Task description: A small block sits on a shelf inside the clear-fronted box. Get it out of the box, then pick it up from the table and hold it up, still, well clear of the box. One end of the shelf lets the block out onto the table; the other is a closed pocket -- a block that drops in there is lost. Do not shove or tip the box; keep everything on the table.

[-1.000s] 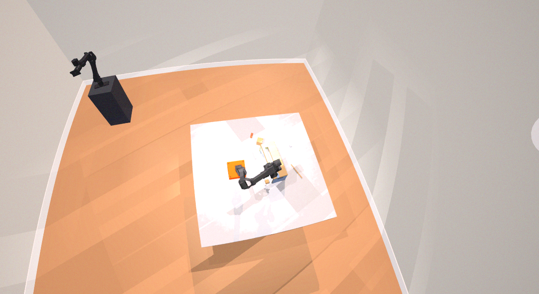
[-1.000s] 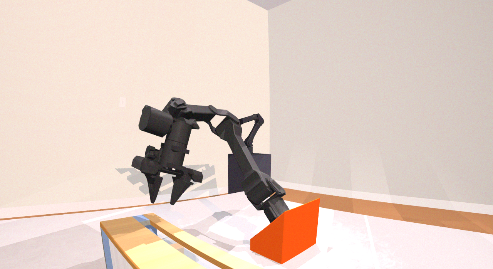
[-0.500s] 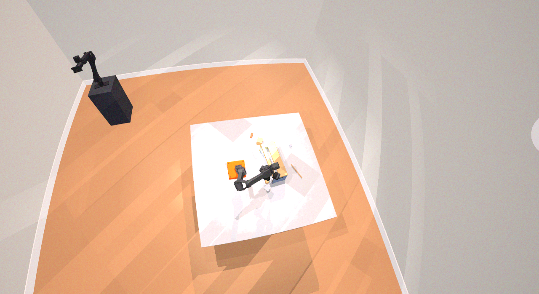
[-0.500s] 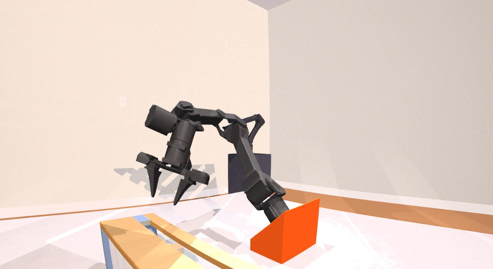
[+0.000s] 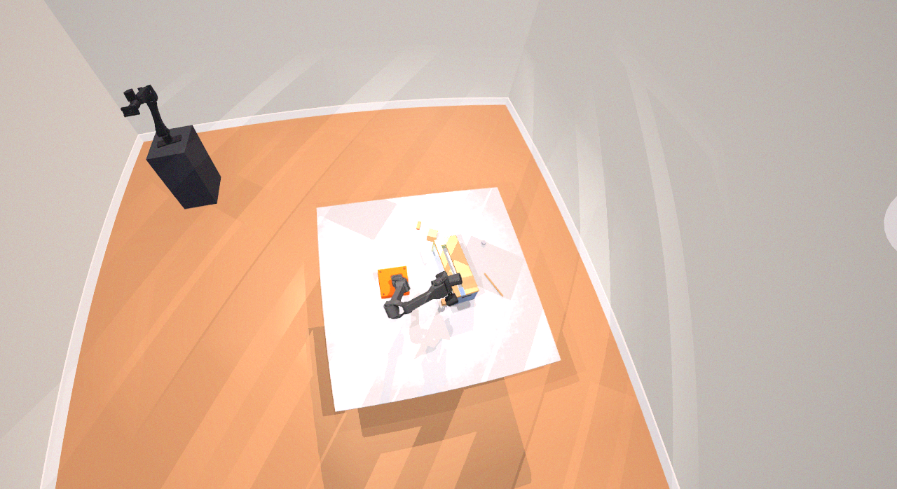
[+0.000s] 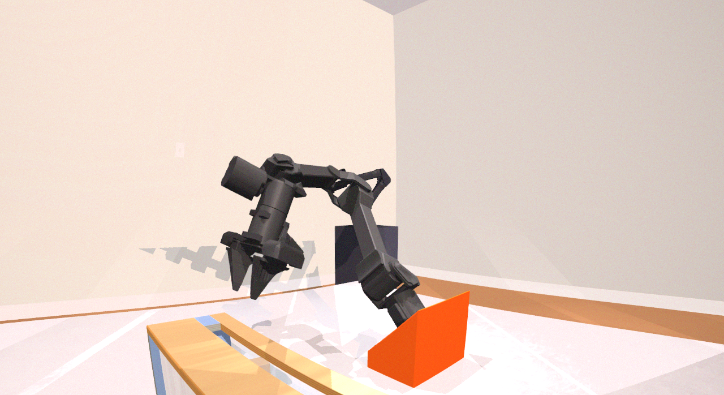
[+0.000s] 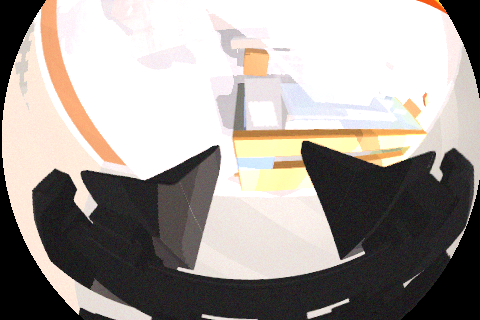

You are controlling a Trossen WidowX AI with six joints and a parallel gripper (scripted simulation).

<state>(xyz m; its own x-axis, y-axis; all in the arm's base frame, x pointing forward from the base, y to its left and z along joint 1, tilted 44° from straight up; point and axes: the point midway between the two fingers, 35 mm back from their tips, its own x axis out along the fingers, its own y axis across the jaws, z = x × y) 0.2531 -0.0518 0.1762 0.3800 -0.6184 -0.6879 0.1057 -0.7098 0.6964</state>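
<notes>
Now: gripper tip 2 cm past the tan block and 15 cm above it. The rest, counted from my gripper tip: clear-fronted box: 5 cm ahead, 17 cm to the left, 10 cm below; then thin orange stick: 31 cm ahead, 5 cm to the left, 16 cm below.
</notes>
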